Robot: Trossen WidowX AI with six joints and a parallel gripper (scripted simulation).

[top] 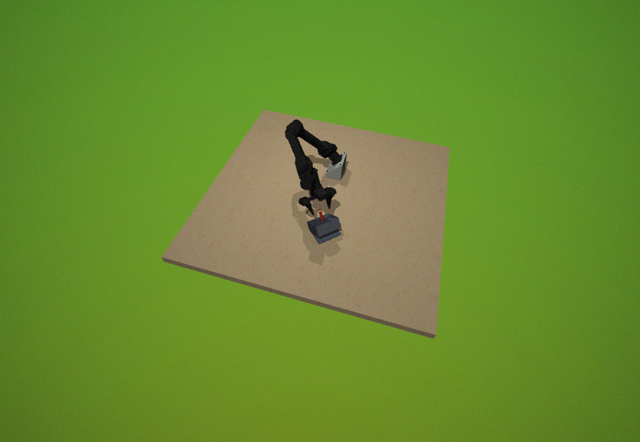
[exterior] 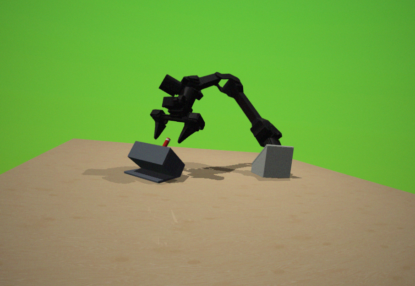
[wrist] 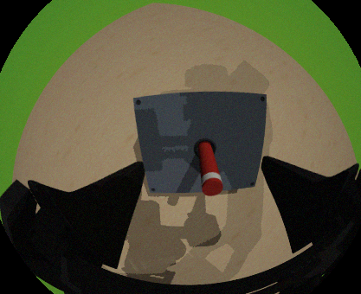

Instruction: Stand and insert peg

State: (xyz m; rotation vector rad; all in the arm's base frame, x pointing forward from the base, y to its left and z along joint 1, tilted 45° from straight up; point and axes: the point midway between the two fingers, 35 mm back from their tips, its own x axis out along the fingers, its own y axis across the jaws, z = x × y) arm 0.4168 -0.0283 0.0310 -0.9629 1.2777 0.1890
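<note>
The red peg lies 10 mm below my gripper tip. The rest, counted from my gripper tip: flat base plate (40 mm ahead, 30 mm to the left, 100 mm below); then panel (30 mm ahead, 20 mm to the left, 60 mm below).
</note>
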